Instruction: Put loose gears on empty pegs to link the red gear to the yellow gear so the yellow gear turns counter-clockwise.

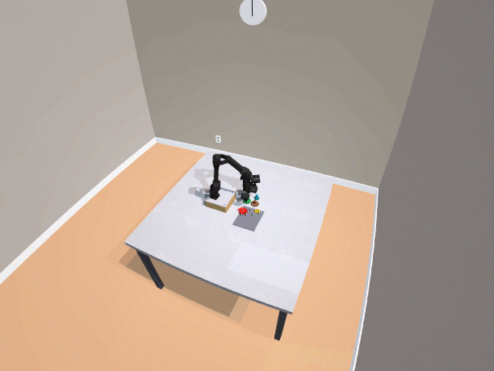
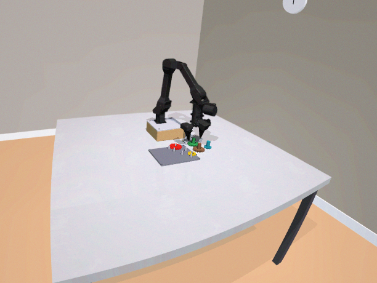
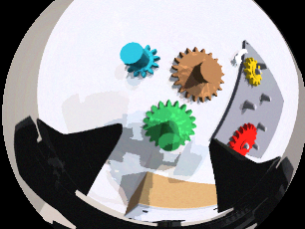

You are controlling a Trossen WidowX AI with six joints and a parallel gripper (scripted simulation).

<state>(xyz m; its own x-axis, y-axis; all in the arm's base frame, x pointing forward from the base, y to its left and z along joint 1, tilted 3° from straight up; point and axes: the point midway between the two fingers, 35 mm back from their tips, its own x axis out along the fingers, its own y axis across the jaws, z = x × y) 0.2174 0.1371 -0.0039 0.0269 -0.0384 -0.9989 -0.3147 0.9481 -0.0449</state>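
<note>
Now: gripper tip 20 mm above the green gear. Round my gripper tip: teal gear 60 mm to the left, 50 mm ahead, 20 mm below; then red gear 130 mm to the right, 30 mm ahead, 20 mm below; then brown gear 70 mm ahead, 20 mm below.
</note>
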